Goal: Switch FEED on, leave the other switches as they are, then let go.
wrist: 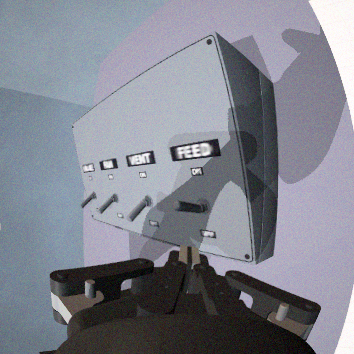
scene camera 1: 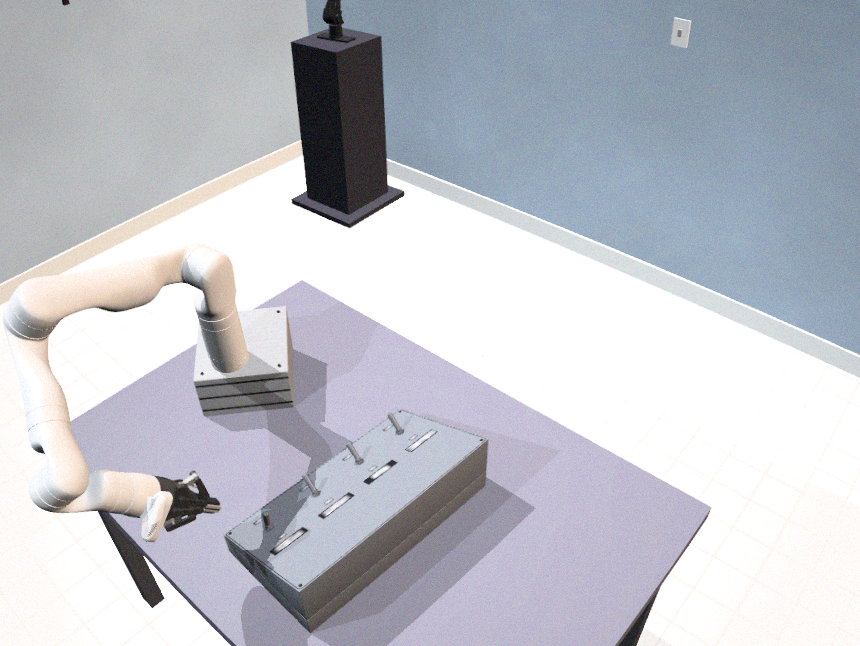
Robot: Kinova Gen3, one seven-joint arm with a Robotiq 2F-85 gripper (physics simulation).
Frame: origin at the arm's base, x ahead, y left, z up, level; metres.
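Seen in the pictures: gripper, fingertip midpoint: (wrist: 186, 257) (scene camera 1: 218, 506); arm's base at its link origin: (scene camera 1: 229, 358).
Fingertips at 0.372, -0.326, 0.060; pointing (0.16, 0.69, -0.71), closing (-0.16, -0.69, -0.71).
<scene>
Pixels of each thing's top centre, then the offset from my fingertips to it, as dx, dy, dz. Level surfaces: height alone.
- FEED lever at its top centre: (wrist: 174, 206) (scene camera 1: 264, 512) +0.042, +0.069, -0.052
- FEED label at its top centre: (wrist: 190, 150) (scene camera 1: 288, 539) +0.111, +0.062, -0.073
- VENT lever at its top centre: (wrist: 126, 209) (scene camera 1: 308, 477) +0.040, +0.190, -0.060
- FAN lever at its top centre: (wrist: 97, 203) (scene camera 1: 352, 445) +0.051, +0.309, -0.060
- far lever at its top centre: (scene camera 1: 394, 415) (wrist: 79, 200) +0.062, +0.428, -0.060
- purple table at its surface level: dz -0.186
The grey switch panel (scene camera 1: 424, 467) (wrist: 150, 110) lies on the table with a row of toggle levers. The FEED lever (scene camera 1: 266, 520) (wrist: 191, 206), below the FEED label (wrist: 195, 150), leans differently from the others, more toward its ON side; it points left in the wrist view. The VENT lever (scene camera 1: 310, 484) (wrist: 140, 209), FAN lever (scene camera 1: 355, 454) (wrist: 108, 203) and far lever (scene camera 1: 395, 422) (wrist: 89, 200) lean alike toward OFF. The far label is blurred. My gripper (scene camera 1: 218, 506) (wrist: 186, 257) is shut and empty, beside the panel's FEED end, apart from the FEED lever.
The arm's grey base block (scene camera 1: 243, 394) stands on the purple table (scene camera 1: 597, 500), behind and left of the panel. The arm bends out over the table's left edge. A black pedestal (scene camera 1: 340, 125) stands on the floor near the room's corner.
</scene>
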